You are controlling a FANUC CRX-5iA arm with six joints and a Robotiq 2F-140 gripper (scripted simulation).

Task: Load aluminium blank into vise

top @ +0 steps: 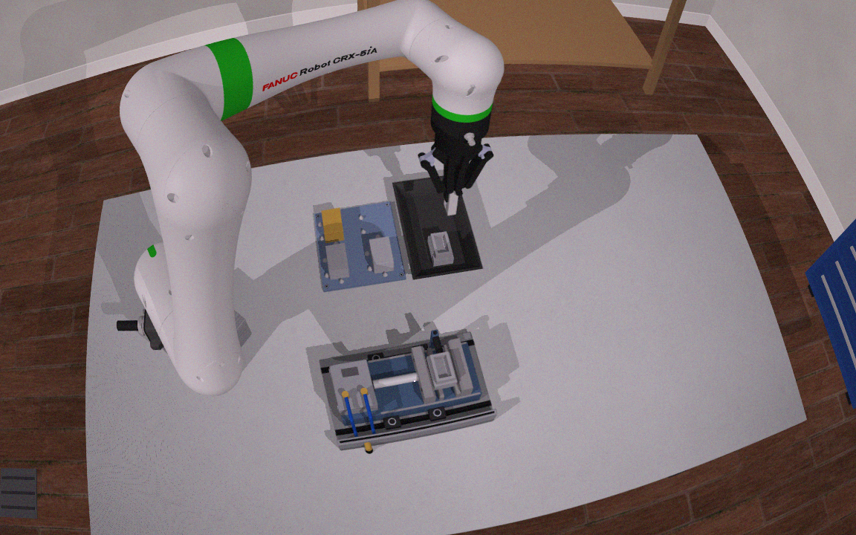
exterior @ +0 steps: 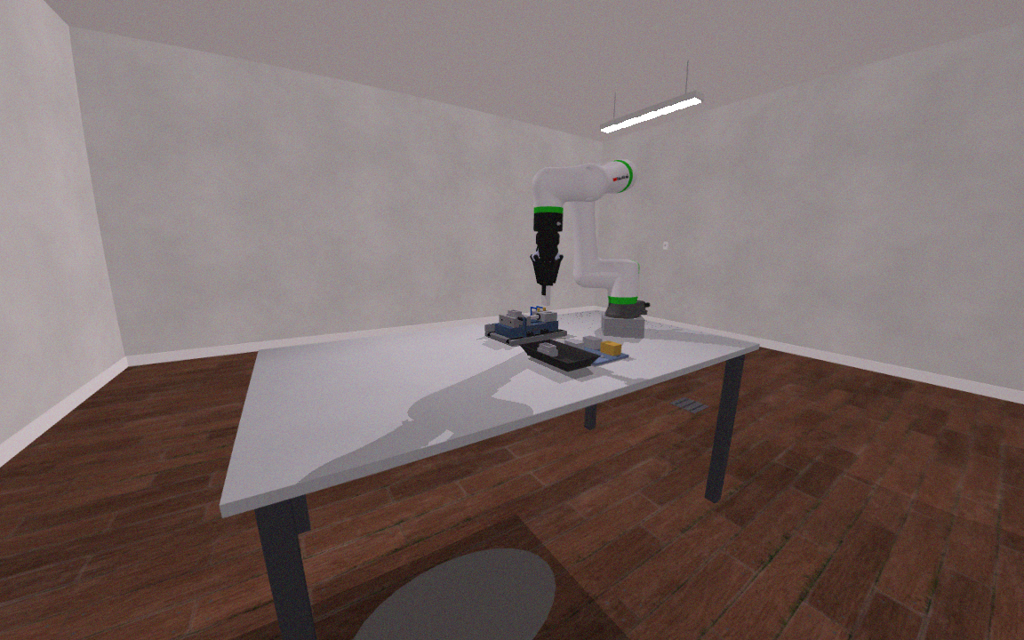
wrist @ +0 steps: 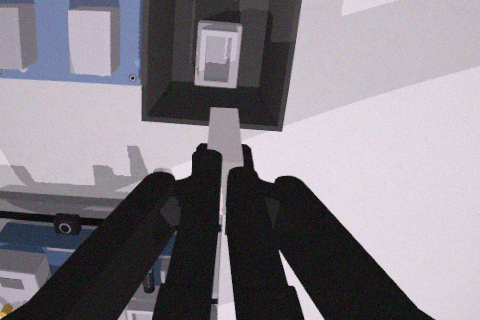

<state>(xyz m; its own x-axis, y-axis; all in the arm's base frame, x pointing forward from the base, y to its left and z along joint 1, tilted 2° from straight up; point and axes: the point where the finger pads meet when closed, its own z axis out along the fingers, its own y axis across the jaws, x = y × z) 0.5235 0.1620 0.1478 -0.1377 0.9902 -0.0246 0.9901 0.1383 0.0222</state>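
The moving jaw lies 28 cm to the right of my hand, 14 cm below it and 7 cm behind it. Also, from my hand: fixed jaw (27 cm to the right, 14 cm below); blue infeed plate (21 cm below, 17 cm behind, 4 cm to the left); dark work stop rod (23 cm to the right, 12 cm below, 4 cm behind).
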